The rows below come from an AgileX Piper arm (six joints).
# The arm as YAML. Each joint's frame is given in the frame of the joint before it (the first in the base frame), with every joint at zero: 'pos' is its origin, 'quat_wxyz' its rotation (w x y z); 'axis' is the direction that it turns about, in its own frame. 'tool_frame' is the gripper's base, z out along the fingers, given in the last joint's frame.
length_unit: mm
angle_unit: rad
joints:
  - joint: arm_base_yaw
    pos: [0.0, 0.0, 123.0]
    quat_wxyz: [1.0, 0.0, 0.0, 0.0]
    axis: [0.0, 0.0, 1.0]
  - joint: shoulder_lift
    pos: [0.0, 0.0, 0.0]
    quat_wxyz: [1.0, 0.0, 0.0, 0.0]
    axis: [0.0, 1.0, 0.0]
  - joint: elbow
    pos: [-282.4, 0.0, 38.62]
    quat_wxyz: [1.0, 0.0, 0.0, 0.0]
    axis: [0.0, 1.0, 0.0]
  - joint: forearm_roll
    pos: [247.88, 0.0, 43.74]
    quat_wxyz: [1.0, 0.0, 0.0, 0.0]
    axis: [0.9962, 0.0, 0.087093]
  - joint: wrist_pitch
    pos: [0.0, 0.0, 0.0]
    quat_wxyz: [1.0, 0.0, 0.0, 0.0]
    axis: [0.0, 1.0, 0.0]
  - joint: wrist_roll
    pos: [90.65, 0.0, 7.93]
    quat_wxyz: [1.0, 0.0, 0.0, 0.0]
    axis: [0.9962, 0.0, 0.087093]
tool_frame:
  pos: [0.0, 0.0, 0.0]
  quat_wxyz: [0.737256, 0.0, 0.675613, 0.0]
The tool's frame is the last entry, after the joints.
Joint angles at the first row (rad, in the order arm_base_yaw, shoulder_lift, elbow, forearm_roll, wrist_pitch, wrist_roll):
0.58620, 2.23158, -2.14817, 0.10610, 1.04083, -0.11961
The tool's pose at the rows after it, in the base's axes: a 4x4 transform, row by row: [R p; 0 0 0 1], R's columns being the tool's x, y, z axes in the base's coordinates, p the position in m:
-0.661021 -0.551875 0.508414 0.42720; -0.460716 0.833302 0.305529 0.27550; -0.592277 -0.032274 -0.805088 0.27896; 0 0 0 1
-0.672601 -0.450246 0.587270 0.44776; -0.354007 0.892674 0.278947 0.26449; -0.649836 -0.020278 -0.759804 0.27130; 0 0 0 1
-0.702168 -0.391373 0.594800 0.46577; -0.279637 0.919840 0.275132 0.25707; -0.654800 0.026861 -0.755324 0.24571; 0 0 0 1
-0.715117 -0.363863 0.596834 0.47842; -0.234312 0.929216 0.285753 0.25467; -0.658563 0.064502 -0.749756 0.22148; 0 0 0 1
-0.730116 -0.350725 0.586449 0.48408; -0.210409 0.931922 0.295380 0.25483; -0.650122 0.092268 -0.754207 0.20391; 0 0 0 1
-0.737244 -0.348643 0.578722 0.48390; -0.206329 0.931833 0.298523 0.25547; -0.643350 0.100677 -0.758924 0.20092; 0 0 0 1
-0.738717 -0.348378 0.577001 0.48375; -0.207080 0.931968 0.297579 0.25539; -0.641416 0.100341 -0.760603 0.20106; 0 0 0 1
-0.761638 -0.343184 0.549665 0.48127; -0.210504 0.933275 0.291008 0.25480; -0.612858 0.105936 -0.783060 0.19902; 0 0 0 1
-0.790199 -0.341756 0.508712 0.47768; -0.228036 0.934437 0.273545 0.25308; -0.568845 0.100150 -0.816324 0.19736; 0 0 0 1
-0.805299 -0.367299 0.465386 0.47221; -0.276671 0.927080 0.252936 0.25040; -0.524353 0.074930 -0.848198 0.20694; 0 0 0 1
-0.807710 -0.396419 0.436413 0.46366; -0.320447 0.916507 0.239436 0.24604; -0.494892 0.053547 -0.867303 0.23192; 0 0 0 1
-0.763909 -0.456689 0.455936 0.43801; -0.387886 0.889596 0.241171 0.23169; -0.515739 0.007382 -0.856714 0.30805; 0 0 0 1
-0.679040 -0.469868 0.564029 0.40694; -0.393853 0.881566 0.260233 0.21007; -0.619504 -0.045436 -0.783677 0.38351; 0 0 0 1
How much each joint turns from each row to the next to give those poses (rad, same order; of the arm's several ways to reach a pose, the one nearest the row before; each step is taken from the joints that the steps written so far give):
-0.00966, 0.00375, -0.03488, -0.13155, -0.06963, 0.10806
-0.03145, 0.03166, -0.01084, -0.06015, -0.08972, 0.11223
-0.03181, 0.05568, -0.00001, 0.01371, -0.06402, 0.05004
-0.01879, 0.05187, -0.00009, 0.02560, -0.06201, 0.01659
-0.00773, 0.03476, 0.00128, 0.02631, -0.03019, 0.00384
0.00014, 0.00436, 0.00172, 0.00952, 0.00099, 0.00000
0.00001, -0.00003, -0.00111, -0.00001, 0.00372, 0.00001
0.00001, 0.00006, -0.00013, 0.01047, 0.03534, 0.00001
-0.00037, -0.00001, -0.00542, 0.00536, 0.06090, -0.00609
0.00000, -0.01209, -0.02619, 0.00214, 0.09585, -0.03724
0.00000, -0.03663, -0.03587, 0.00135, 0.10972, -0.03783
0.00000, -0.12462, -0.06939, -0.00885, 0.17305, -0.07570
-0.00378, -0.15411, -0.01341, -0.03310, 0.04000, -0.03734

